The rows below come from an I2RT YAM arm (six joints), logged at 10 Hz.
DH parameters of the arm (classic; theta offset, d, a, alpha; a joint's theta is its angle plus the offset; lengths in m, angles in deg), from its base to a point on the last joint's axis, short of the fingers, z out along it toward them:
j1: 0 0.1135 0.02 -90
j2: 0 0 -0.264 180
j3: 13.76 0 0.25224 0
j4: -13.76 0 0.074 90
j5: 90 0 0 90
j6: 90 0.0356 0 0
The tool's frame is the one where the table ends.
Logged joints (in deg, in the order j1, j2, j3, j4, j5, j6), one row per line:
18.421, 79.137, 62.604, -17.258, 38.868, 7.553
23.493, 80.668, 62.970, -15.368, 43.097, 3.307
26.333, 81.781, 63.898, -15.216, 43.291, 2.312
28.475, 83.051, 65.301, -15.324, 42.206, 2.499
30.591, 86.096, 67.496, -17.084, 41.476, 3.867
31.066, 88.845, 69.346, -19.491, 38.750, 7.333
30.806, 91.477, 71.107, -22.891, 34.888, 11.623
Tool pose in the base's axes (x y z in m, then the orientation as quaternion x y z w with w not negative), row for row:
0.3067, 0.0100, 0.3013, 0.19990, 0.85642, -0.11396, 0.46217
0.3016, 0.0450, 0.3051, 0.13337, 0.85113, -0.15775, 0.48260
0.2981, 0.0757, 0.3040, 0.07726, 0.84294, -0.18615, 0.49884
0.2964, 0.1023, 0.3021, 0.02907, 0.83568, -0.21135, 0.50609
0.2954, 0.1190, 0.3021, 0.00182, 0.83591, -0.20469, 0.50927
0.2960, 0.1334, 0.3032, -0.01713, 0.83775, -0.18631, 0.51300
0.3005, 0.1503, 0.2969, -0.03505, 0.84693, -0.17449, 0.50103
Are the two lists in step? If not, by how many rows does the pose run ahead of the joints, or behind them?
The pose runs 2 rows behind the joints: the pose in row i belongs to the joints in row i - 2.
